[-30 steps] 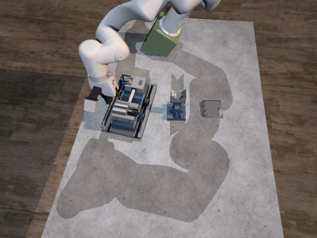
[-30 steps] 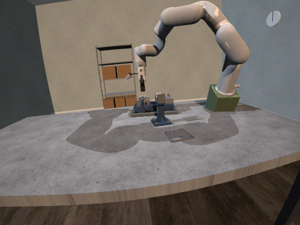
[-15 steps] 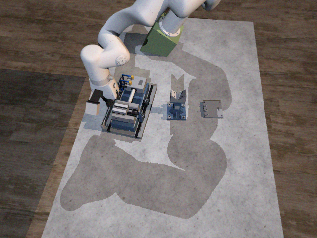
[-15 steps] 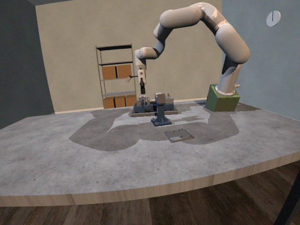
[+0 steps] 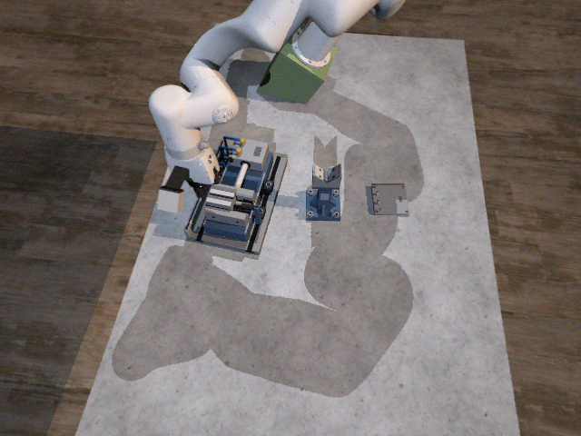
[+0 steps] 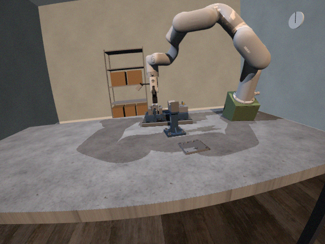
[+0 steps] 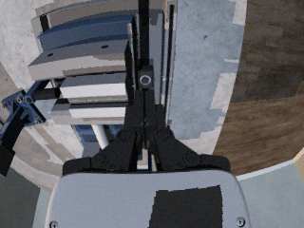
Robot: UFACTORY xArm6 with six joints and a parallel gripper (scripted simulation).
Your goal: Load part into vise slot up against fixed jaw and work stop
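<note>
Right now my hand is 5 cm to the right of the part, 3 cm above it and 1 cm short of it. Round my hand: fixed jaw 6 cm to the left, 5 cm below, 4 cm ahead; then air cylinder rod 8 cm to the left, 8 cm behind, 5 cm below; then blue vise body 9 cm below, 7 cm to the left, 6 cm behind.
</note>
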